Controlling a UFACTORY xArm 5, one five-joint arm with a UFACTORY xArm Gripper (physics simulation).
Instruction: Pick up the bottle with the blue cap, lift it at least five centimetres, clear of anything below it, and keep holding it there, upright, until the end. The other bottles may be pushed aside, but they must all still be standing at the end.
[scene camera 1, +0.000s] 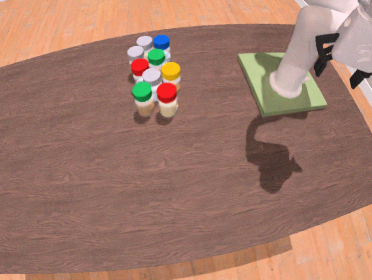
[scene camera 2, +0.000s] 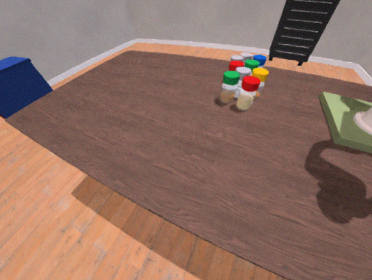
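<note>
The blue-capped bottle stands upright at the far right corner of a tight cluster. A white-capped bottle is on its left, and a green-capped bottle is right in front of it, hiding part of its body. The yellow-capped bottle, a red-capped bottle and another green-capped bottle stand nearer. My gripper is open and empty, high up at the right of scene camera 1, well away from the bottles. It does not show in scene camera 2.
Another red-capped bottle and more white-capped bottles stand in the cluster, all upright. The arm base sits on a green plate right of the bottles. The far table edge runs close behind the cluster. A black slatted object stands beyond the table.
</note>
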